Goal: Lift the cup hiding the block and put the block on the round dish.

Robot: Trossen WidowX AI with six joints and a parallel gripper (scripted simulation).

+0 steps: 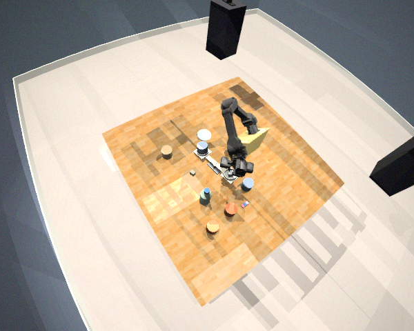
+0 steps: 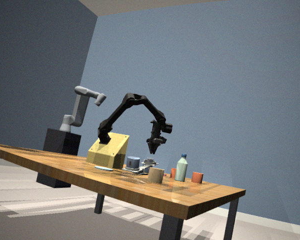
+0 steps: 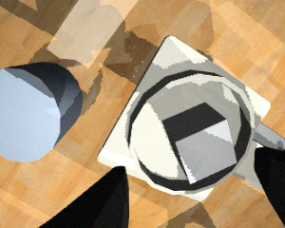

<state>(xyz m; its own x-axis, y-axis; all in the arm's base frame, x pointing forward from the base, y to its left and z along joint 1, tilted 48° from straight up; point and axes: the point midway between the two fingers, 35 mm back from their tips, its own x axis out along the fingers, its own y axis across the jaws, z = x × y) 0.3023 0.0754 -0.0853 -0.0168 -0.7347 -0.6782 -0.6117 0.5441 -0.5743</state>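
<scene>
Now: gripper tip 11 cm past the round dish, 38 cm to the left of it and 13 cm above it. Also, from my gripper tip: cup: 6 cm behind, 11 cm to the left, 10 cm below; then balance: 1 cm ahead, 14 cm to the right, 11 cm below; then balance beam: 14 cm to the right, 9 cm below.
</scene>
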